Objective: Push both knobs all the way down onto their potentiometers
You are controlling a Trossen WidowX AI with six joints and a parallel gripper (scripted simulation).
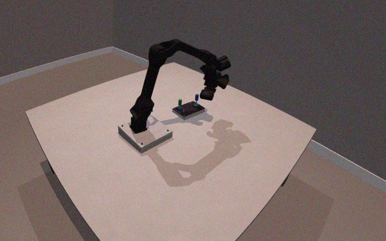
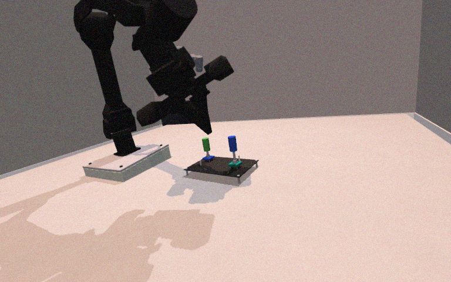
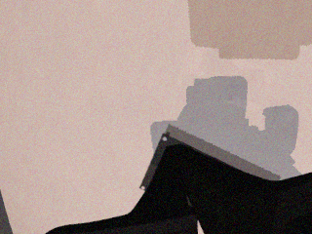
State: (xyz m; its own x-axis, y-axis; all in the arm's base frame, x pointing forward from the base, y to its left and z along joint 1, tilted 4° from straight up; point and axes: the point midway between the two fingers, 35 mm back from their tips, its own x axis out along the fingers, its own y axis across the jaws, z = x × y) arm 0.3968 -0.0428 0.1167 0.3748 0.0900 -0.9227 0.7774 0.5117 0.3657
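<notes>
My gripper tip is now 12 cm past the green knob, 11 cm to the right of it and 6 cm above it. Round my gripper tip: blue knob: 2 cm behind, 9 cm to the left, 5 cm below.
</notes>
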